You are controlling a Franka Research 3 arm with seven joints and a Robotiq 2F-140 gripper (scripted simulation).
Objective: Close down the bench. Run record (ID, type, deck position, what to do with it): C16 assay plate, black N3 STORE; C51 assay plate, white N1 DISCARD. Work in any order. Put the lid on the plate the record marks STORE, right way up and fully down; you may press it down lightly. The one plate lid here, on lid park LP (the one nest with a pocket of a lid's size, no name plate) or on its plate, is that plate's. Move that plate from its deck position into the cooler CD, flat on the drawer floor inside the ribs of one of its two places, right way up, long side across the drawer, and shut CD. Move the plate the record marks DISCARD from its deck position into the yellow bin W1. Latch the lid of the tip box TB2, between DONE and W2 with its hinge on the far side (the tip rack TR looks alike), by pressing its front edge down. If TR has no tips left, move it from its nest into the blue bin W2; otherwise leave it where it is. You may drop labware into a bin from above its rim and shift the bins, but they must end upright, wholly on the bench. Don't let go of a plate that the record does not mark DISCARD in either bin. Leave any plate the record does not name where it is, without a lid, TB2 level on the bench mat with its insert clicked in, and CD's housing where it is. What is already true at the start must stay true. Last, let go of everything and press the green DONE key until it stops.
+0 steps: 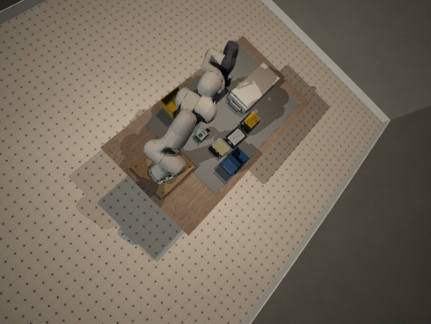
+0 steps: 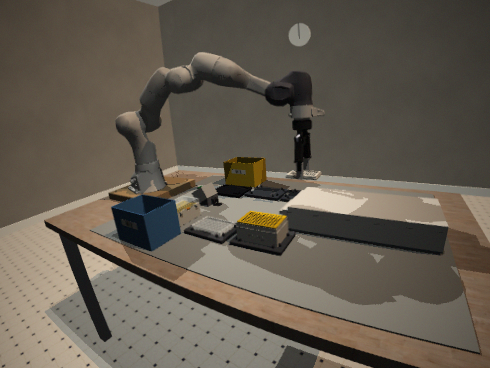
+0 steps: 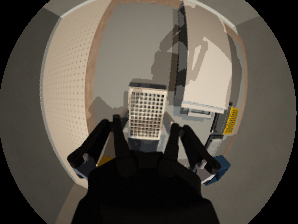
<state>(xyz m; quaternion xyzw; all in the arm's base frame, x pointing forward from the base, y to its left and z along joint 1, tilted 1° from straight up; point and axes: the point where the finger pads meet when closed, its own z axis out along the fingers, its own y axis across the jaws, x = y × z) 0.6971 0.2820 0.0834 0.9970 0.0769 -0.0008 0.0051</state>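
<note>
My hand is 370 mm past the yellow bin W1, 80 mm to the right of it and 80 mm above it. Round my hand: white assay plate (20 mm below); cooler drawer (170 mm ahead, 170 mm to the right, 100 mm below); grey plate lid (140 mm ahead, 180 mm to the right, 100 mm below).
</note>
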